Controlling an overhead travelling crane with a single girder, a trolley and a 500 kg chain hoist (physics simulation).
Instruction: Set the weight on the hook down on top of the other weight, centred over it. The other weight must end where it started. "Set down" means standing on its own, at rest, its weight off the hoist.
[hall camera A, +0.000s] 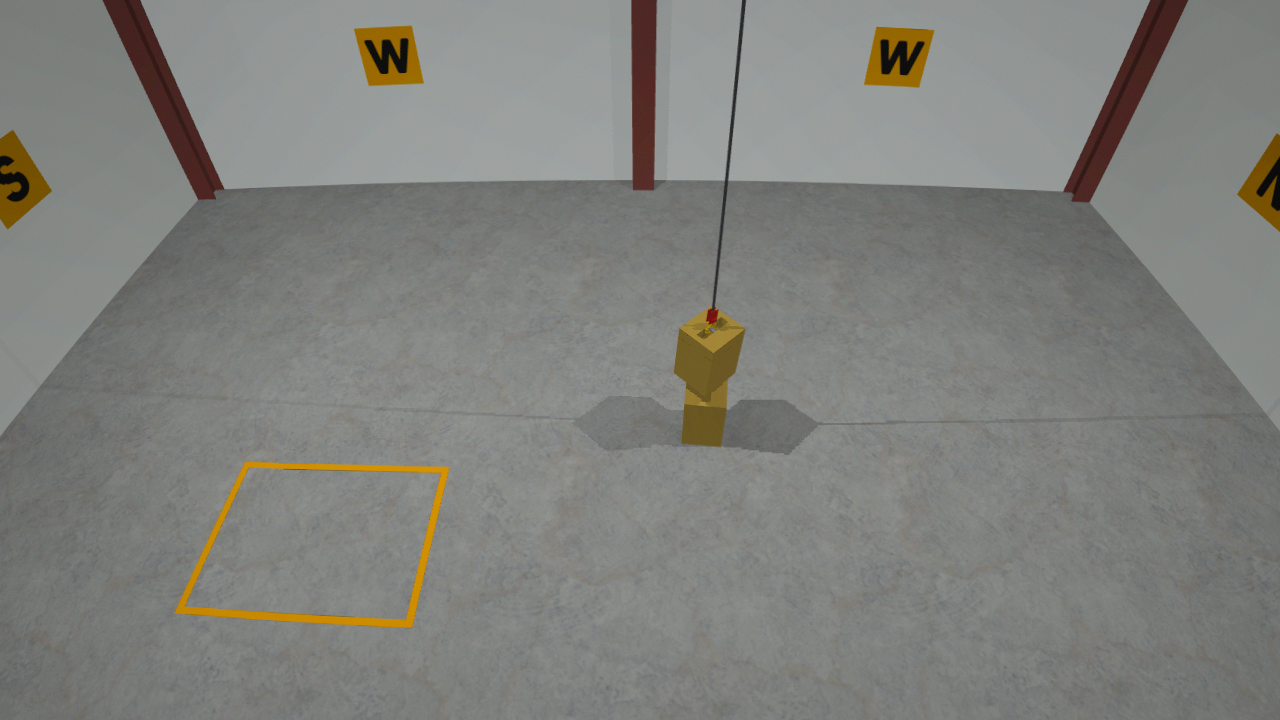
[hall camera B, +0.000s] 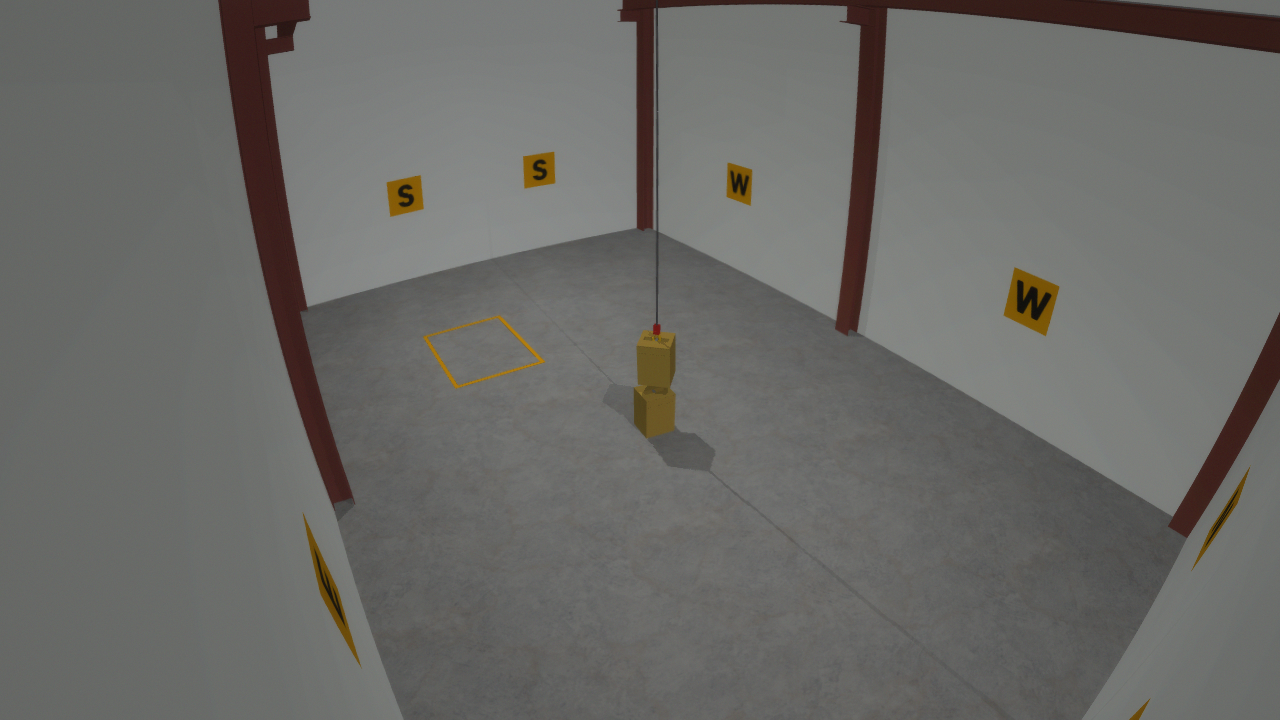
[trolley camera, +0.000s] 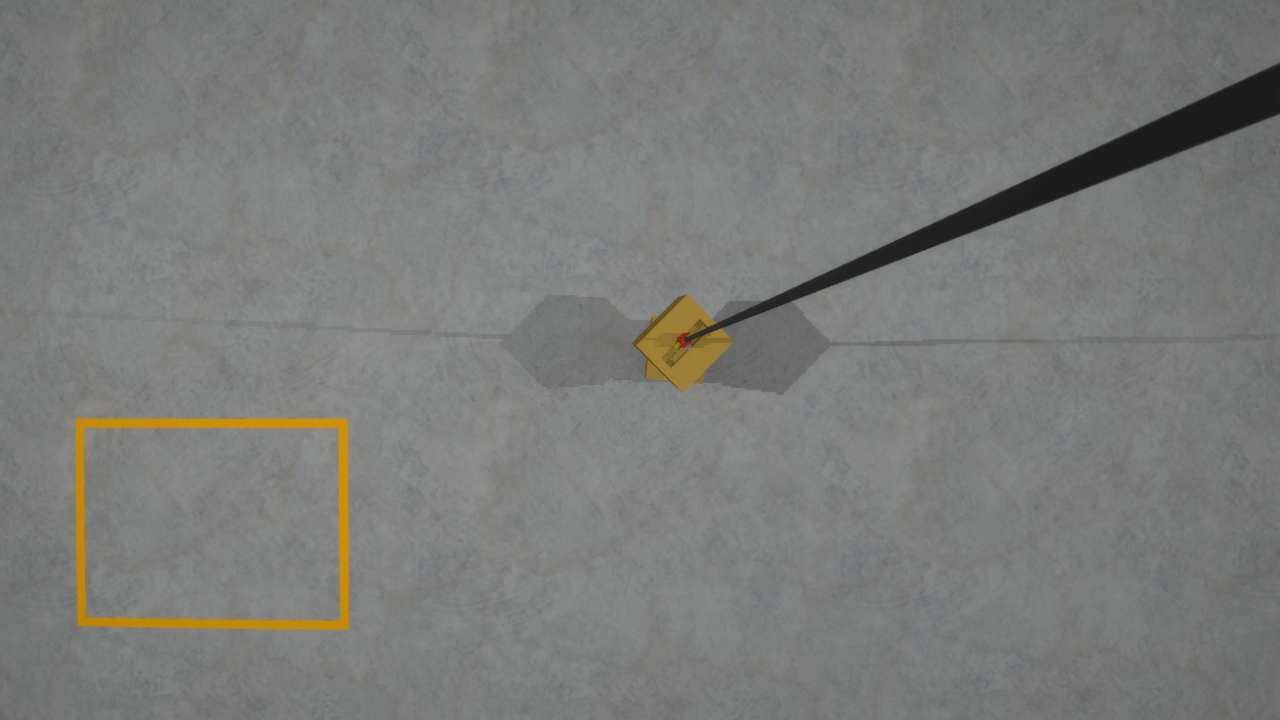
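Note:
The hook (hall camera A: 711, 317) (hall camera B: 656, 329) (trolley camera: 682, 340), with its red block, hangs on a taut dark chain and holds the yellow weight on the hook (hall camera A: 705, 362) (hall camera B: 655, 362) (trolley camera: 684, 308) by its top. This weight hangs upright over the other yellow weight (hall camera A: 704, 425) (hall camera B: 654, 414) (trolley camera: 653, 369), with what looks like a small gap between them. It is turned about 45 degrees relative to the lower one. The lower weight stands upright on the floor. Much of its top is hidden by the upper weight, but part of its recess shows in the hall camera B view.
An orange marked rectangle (hall camera A: 435, 537) (hall camera B: 440, 362) (trolley camera: 343, 528) lies on the floor, left of the weights in all three views. Shadows lie on both sides of the lower weight. Walls with lettered signs and red columns (hall camera A: 643, 98) (hall camera B: 863, 179) stand around the floor.

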